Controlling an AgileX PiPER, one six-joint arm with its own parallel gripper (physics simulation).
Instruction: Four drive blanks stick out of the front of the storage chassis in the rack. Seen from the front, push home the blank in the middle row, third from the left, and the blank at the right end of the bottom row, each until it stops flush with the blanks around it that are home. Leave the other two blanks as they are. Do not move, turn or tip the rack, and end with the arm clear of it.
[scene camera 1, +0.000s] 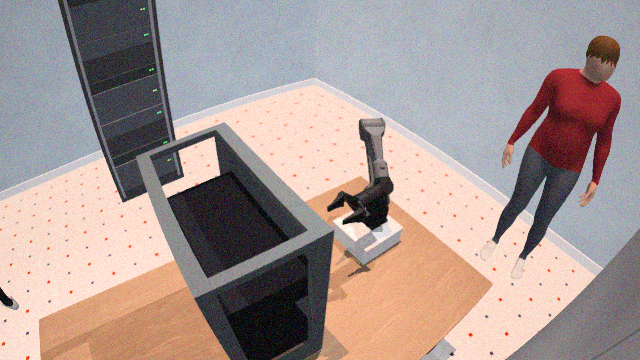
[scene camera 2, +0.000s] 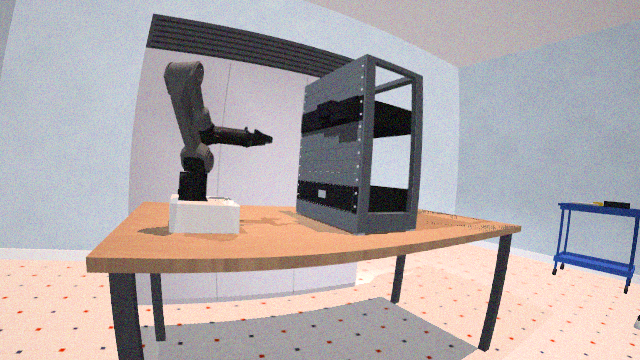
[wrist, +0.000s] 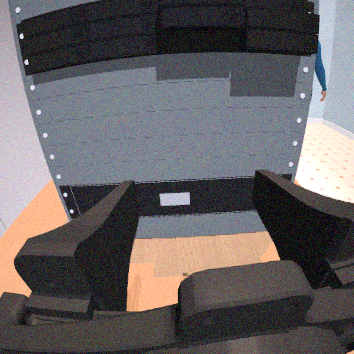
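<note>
The black storage chassis (scene camera 2: 345, 114) (wrist: 90, 42) sits high in the grey rack (scene camera 1: 270, 177) (scene camera 2: 369, 175) (wrist: 165, 125); its top edge is cut off in the wrist view. In that view, the middle-row blank third from left (wrist: 202, 17) stands proud, with a dark recessed area under it. The bottom-row right-end blank (wrist: 282, 42) also appears to stand out, above a deep stepped shadow on the panel. The other two protruding blanks cannot be told clearly. My gripper (scene camera 1: 337, 215) (scene camera 2: 271, 139) (wrist: 195, 189) is open and empty, in front of the rack, apart from it and lower than the chassis.
The rack and the arm's white base (scene camera 1: 367, 242) (scene camera 2: 205, 216) stand on the wooden table (scene camera 1: 420, 280) (scene camera 2: 280, 257). A black lower unit (wrist: 225, 197) with a pale label fills the rack's bottom. A tall server cabinet, a blue cart (scene camera 2: 595, 260) and a person in red (scene camera 1: 575, 120) stand beyond the table.
</note>
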